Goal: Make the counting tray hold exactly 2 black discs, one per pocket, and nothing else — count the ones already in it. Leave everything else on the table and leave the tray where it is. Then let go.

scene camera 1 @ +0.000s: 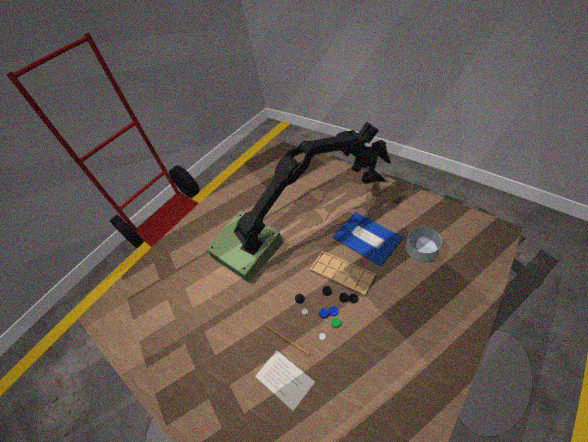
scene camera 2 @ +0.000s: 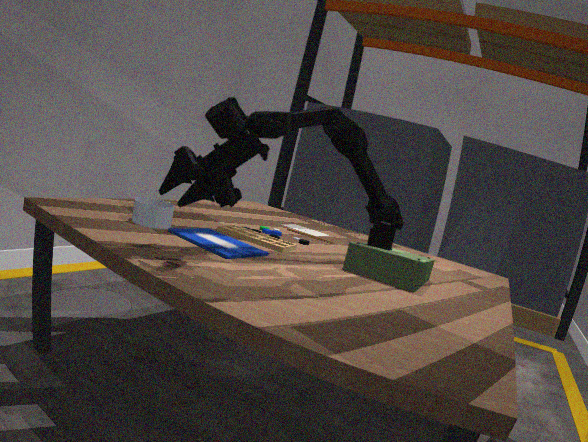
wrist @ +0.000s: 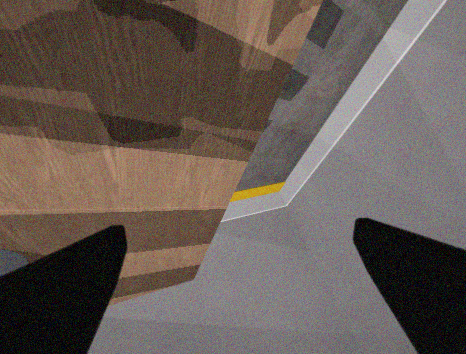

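Note:
The wooden counting tray (scene camera 1: 343, 273) (scene camera 2: 260, 237) lies flat mid-table, with two rows of pockets; no disc shows in it in scene camera 1. Several black discs lie on the table beside it: one disc (scene camera 1: 327, 290) near its long side, one (scene camera 1: 299, 298) farther left, and a close pair, one disc (scene camera 1: 344, 297) next to another disc (scene camera 1: 353, 298). In scene camera 2, a black disc (scene camera 2: 303, 241) shows past the tray. My gripper (scene camera 1: 385, 170) (scene camera 2: 170, 199) (wrist: 242, 232) is open and empty, raised above the table's far edge, beyond the blue booklet and away from the discs.
A blue booklet (scene camera 1: 345, 234) (scene camera 2: 186, 234) and a clear bowl (scene camera 1: 414, 250) (scene camera 2: 152, 215) are near the tray. Two blue discs (scene camera 1: 324, 313), a green disc (scene camera 1: 336, 322), white discs (scene camera 1: 304, 311) (scene camera 1: 322, 336), a thin stick (scene camera 1: 287, 340) and a paper sheet (scene camera 1: 280, 372) lie beyond the black discs.

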